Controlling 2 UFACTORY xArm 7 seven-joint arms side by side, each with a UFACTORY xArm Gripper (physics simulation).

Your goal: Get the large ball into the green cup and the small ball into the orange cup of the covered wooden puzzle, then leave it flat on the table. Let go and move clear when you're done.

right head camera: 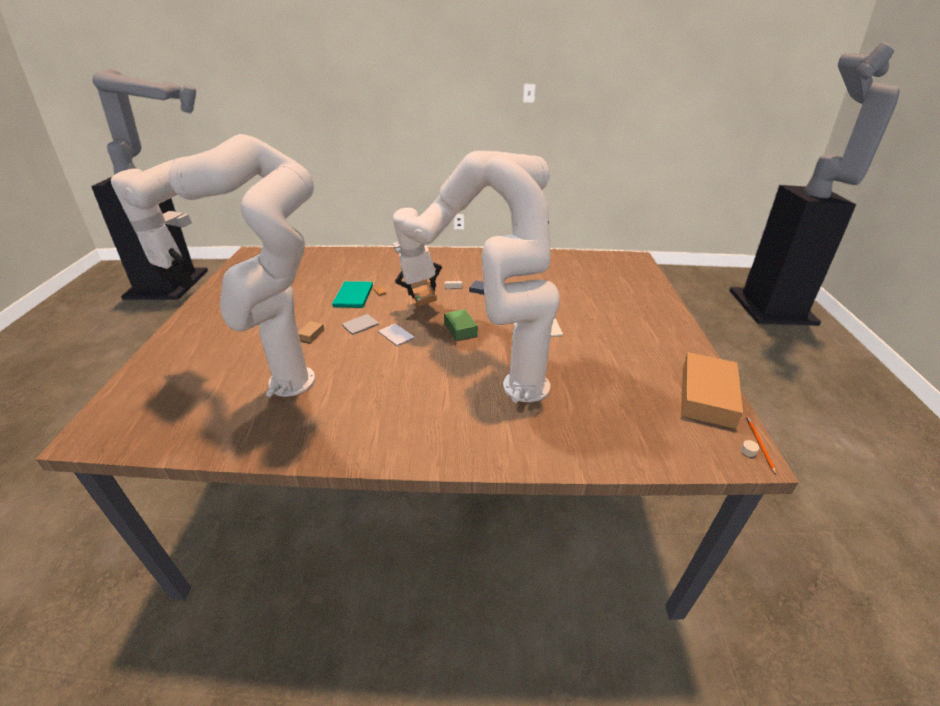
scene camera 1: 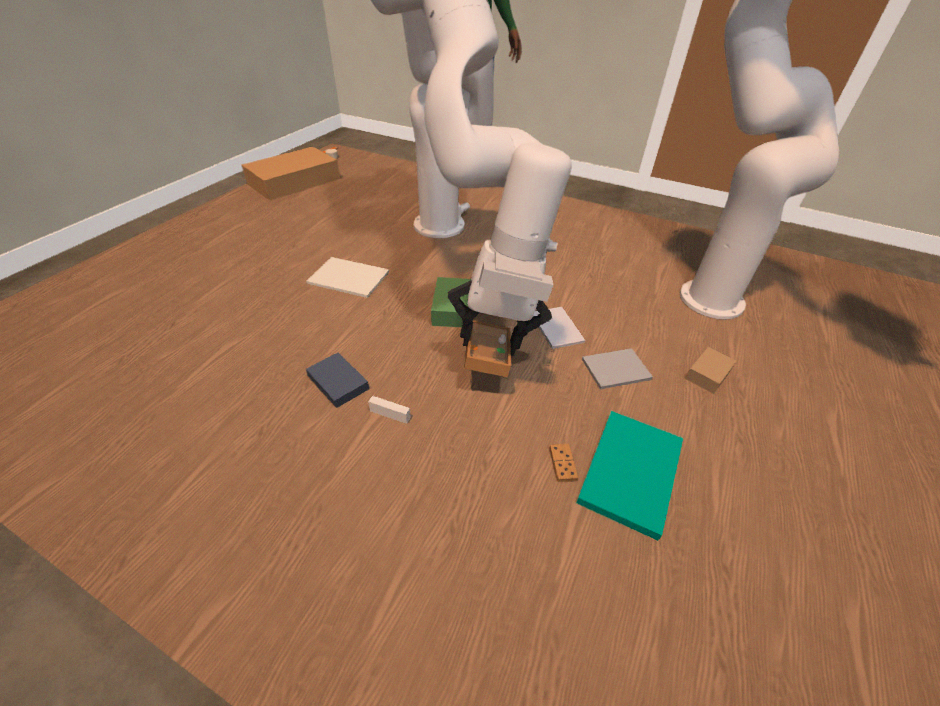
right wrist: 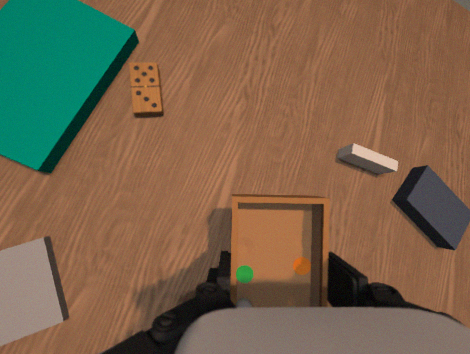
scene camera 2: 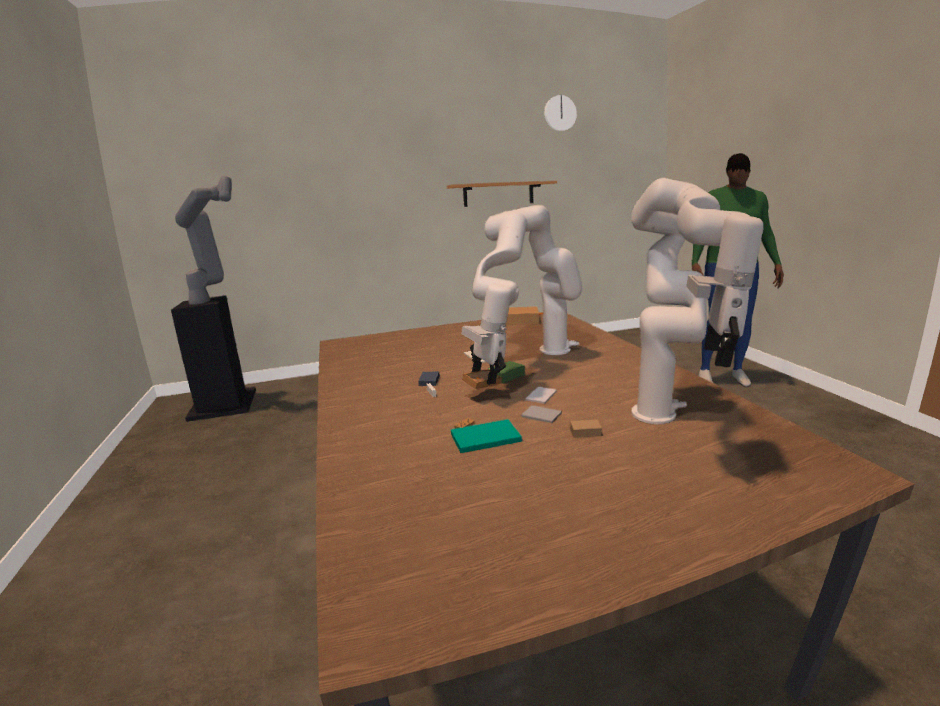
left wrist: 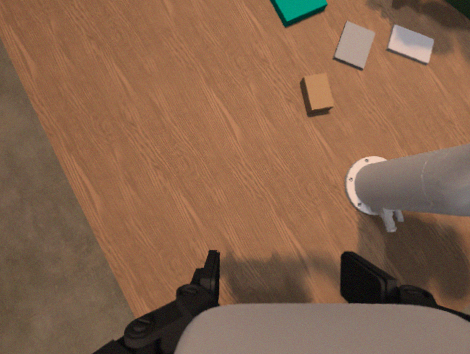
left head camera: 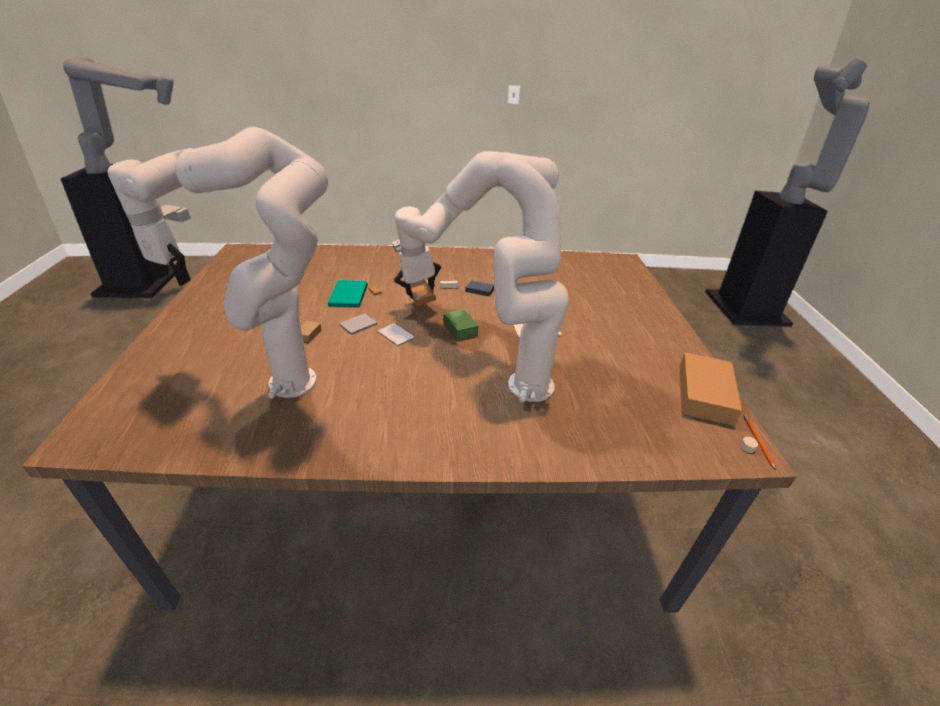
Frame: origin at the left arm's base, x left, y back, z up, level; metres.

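Seen in the pictures: left gripper, between the fingertips: (right head camera: 178, 282) (scene camera 2: 716, 357) (left wrist: 279, 271) (left head camera: 174, 279); right gripper, between the fingertips: (right head camera: 422, 292) (scene camera 1: 488, 346) (right wrist: 275, 271) (scene camera 2: 483, 378) (left head camera: 421, 292); left arm's base, origin of its link: (right head camera: 292, 381) (scene camera 1: 711, 300) (scene camera 2: 653, 414) (left wrist: 371, 185) (left head camera: 293, 382); right arm's base, origin of its link: (right head camera: 526, 386) (scene camera 1: 439, 225) (scene camera 2: 555, 350) (left head camera: 530, 386).
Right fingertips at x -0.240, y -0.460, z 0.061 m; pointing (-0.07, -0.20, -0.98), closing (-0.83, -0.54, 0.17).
Offsets run from my right fingertips to a thing's top centre. "*": to the spot under its first point.
The wooden puzzle {dx +0.002, dy -0.003, dz +0.024 m} (left head camera: 422, 296) (right head camera: 424, 297) (scene camera 1: 488, 366) (scene camera 2: 475, 380) (right wrist: 280, 200) is an open-looking orange-brown box held above the table. A green spot {* dx +0.021, dy +0.013, dz +0.005 m} (right wrist: 244, 274) (scene camera 1: 500, 350) and an orange spot {* dx -0.008, dy -0.013, dz +0.012 m} (right wrist: 301, 266) mark its cups. One pale ball {dx +0.003, dy +0.036, dz -0.004 m} (right wrist: 244, 303) (scene camera 1: 502, 338) shows beyond the green cup, partly covered by the gripper body in the right wrist view. I cannot tell its size, and the other ball cannot be made out. My right gripper (right wrist: 275, 271) (scene camera 1: 491, 344) is shut on the puzzle's side walls. My left gripper (left wrist: 279, 271) (scene camera 2: 725, 354) is open and empty, high above the table.
A green block {dx -0.152, dy +0.098, dz -0.025 m} (left head camera: 460, 324) (scene camera 1: 448, 302) lies close by the puzzle. A teal slab {dx +0.271, dy -0.029, dz -0.046 m} (scene camera 1: 632, 474), a domino {dx +0.190, dy -0.077, dz -0.051 m} (scene camera 1: 563, 462), a white bar {dx -0.062, dy -0.165, dz -0.037 m} (scene camera 1: 389, 408), a navy block {dx -0.174, dy -0.171, dz -0.043 m} (scene camera 1: 337, 378), grey {dx +0.170, dy +0.146, dz -0.053 m} (scene camera 1: 617, 367) and white {dx +0.035, dy +0.178, dz -0.054 m} (scene camera 1: 560, 327) tiles and a tan block {dx +0.300, dy +0.236, dz -0.036 m} (scene camera 1: 711, 369) lie around.
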